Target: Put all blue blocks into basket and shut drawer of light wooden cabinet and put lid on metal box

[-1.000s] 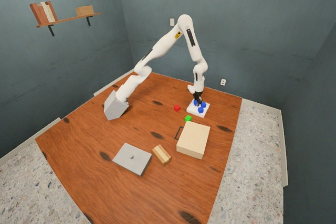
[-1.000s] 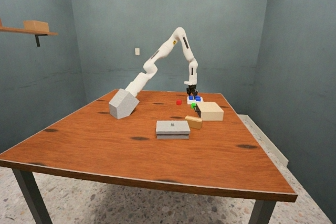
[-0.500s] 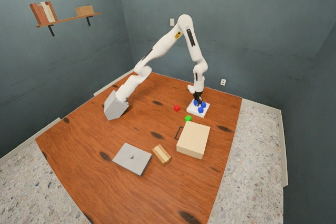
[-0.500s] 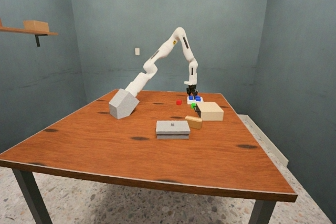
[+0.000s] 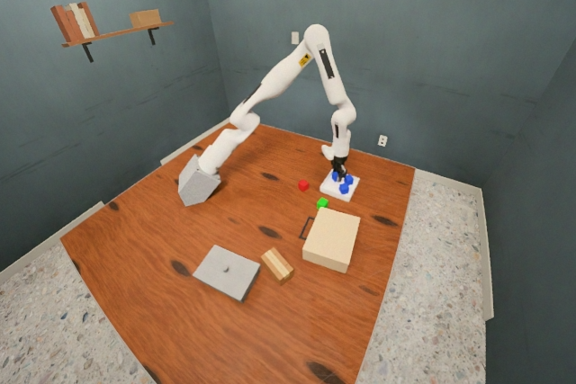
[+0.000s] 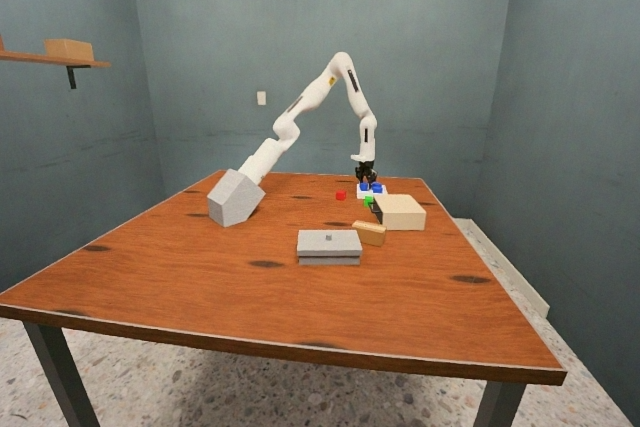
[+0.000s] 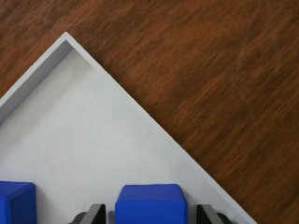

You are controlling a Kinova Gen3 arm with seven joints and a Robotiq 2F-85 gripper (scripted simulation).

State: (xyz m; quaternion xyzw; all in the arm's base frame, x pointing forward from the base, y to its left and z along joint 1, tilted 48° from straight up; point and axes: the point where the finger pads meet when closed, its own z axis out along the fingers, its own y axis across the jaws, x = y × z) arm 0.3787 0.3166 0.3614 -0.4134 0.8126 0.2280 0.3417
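Now: hand 40 mm short of the white basket, 20 mm to the left of it and 20 mm above it. Also, from my hand: light wooden cabinet: 290 mm to the right, 210 mm ahead; green block: 180 mm to the right, 70 mm ahead, 20 mm below; red block: 160 mm to the right, 70 mm behind, 20 mm below.
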